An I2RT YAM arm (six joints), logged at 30 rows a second.
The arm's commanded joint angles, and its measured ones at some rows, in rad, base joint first. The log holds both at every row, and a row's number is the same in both.
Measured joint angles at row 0:
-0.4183, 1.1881, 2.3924, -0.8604, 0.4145, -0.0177
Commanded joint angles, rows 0 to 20:
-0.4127, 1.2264, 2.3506, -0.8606, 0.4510, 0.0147
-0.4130, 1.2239, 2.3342, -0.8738, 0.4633, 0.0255
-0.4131, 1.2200, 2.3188, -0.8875, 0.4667, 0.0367
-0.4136, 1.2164, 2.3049, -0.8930, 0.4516, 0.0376
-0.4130, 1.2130, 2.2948, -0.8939, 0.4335, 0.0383
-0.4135, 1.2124, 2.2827, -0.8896, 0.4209, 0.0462
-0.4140, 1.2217, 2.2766, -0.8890, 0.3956, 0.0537
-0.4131, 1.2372, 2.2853, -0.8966, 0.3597, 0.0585
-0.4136, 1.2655, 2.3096, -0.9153, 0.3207, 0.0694
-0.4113, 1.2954, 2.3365, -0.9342, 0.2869, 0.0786
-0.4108, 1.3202, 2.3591, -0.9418, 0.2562, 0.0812
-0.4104, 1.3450, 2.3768, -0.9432, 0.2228, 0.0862
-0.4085, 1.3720, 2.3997, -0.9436, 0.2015, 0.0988
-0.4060, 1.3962, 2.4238, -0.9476, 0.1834, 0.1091
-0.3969, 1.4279, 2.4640, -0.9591, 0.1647, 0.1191
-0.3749, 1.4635, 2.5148, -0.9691, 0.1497, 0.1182
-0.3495, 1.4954, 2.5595, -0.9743, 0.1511, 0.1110
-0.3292, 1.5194, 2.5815, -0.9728, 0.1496, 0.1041
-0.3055, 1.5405, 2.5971, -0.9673, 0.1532, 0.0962
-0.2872, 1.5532, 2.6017, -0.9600, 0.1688, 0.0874
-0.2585, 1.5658, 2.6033, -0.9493, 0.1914, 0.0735
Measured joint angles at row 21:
-0.3077, 1.5517, 2.5629, -1.0203, 0.2043, 0.0868
